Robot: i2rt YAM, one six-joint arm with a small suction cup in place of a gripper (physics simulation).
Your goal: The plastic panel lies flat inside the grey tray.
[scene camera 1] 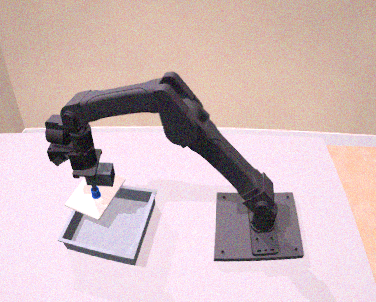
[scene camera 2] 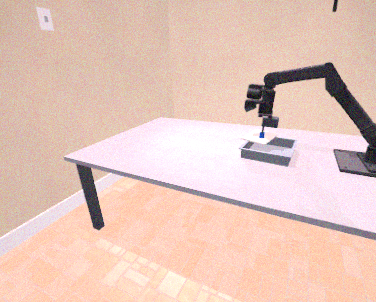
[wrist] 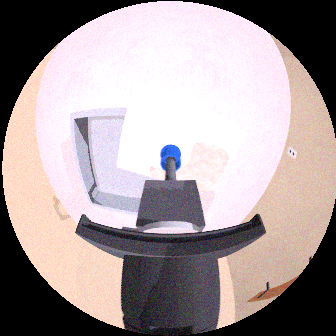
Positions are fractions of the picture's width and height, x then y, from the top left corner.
grey tray: scene camera 1 0.32, 0.78; scene camera 2 0.74, 0.50; wrist 0.28, 0.40
